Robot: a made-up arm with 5 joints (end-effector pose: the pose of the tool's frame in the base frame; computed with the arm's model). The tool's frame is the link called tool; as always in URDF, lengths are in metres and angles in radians. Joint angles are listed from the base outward.
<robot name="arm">
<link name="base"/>
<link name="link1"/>
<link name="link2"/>
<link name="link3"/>
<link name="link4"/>
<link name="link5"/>
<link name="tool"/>
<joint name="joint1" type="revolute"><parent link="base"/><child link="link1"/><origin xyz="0.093 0 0.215" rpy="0 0 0"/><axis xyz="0 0 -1"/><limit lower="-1.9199" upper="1.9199" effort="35" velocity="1.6"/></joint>
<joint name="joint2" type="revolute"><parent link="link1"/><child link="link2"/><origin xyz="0.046 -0.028 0.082" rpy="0 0 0"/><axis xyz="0 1 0"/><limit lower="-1.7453" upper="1.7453" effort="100" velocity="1.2"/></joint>
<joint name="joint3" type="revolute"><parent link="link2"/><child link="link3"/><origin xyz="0.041 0 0.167" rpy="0 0 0"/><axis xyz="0 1 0"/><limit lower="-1.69" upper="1.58" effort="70" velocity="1.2"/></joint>
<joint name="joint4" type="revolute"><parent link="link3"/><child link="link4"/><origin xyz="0.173 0 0.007" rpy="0 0 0"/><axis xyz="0 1 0"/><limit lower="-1.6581" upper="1.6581" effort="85" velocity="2.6"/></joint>
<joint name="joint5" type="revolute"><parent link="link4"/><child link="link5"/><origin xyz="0.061 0.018 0" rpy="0 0 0"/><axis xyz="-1 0 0"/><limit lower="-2.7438" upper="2.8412" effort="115" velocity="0.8"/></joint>
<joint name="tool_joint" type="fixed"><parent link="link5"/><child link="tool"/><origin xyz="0 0 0" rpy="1.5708 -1.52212 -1.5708"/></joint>
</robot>
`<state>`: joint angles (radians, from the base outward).
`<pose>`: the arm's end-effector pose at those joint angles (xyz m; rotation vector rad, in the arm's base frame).
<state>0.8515 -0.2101 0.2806 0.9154 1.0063</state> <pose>0.2555 -0.2007 0.4128 -0.4600 -0.3616 0.1031</pose>
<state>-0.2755 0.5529 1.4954 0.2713 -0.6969</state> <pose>0.1475 0.0050 0.2160 -0.3692 0.6591 -0.4477</pose>
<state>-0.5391 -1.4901 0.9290 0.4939 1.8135</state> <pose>0.1723 0.0358 0.4534 -1.1279 -1.6039 1.6748</pose>
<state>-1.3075 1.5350 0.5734 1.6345 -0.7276</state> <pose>0.1239 0.0761 0.1443 -1.8891 1.1041 0.3025</pose>
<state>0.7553 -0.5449 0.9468 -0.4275 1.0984</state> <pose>0.2445 -0.1563 0.4014 -1.2567 -0.9921 0.2289</pose>
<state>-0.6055 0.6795 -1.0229 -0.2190 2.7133</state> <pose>0.4235 0.2166 0.4985 2.3121 1.3898 -1.4854</pose>
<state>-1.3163 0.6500 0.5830 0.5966 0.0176</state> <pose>0.1601 0.2182 0.1853 -0.1731 0.2168 1.2776</pose>
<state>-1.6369 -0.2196 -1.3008 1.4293 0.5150</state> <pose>0.0956 0.1125 0.6476 1.0648 -1.6067 1.5276</pose>
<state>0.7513 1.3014 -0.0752 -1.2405 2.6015</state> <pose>0.3375 -0.2421 0.1423 -1.7662 0.1438 1.3692</pose>
